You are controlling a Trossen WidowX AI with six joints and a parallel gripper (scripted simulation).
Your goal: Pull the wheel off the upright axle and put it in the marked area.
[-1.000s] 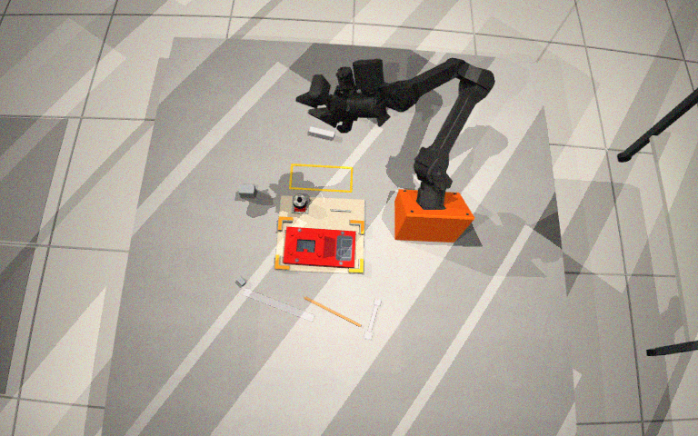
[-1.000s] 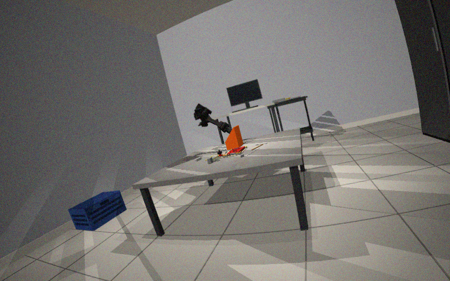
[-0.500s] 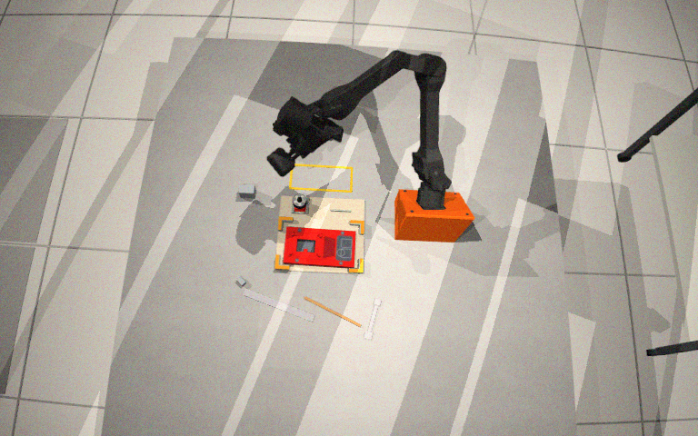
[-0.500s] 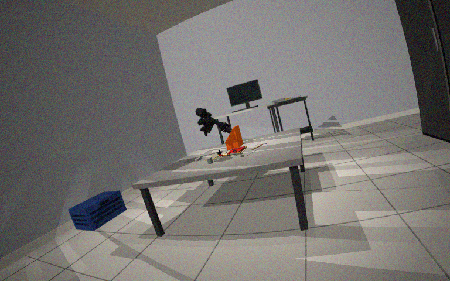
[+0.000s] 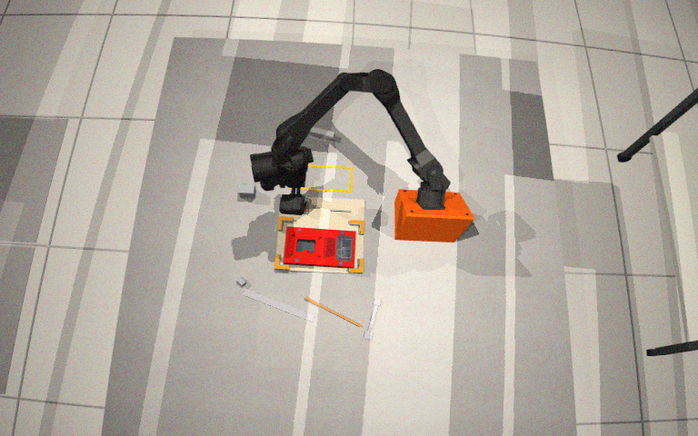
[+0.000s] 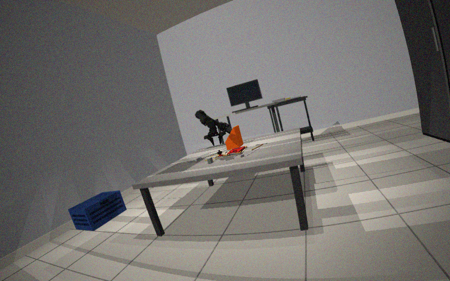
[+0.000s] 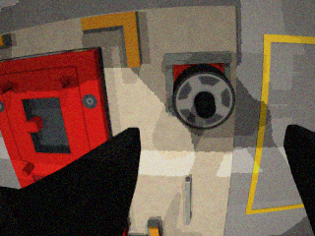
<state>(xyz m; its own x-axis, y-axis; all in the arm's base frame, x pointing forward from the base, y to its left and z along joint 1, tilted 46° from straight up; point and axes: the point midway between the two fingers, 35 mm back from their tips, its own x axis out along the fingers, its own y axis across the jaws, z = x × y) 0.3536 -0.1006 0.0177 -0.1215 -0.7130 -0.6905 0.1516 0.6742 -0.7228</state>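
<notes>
The dark wheel is 7 cm below my gripper tip and 1 cm behind it. From my gripper tip the other things lie so: grey block 14 cm ahead, 9 cm below, 5 cm to the right; pencil 32 cm to the left, 11 cm below, 8 cm behind; ruler 29 cm to the left, 11 cm below, 7 cm ahead.
</notes>
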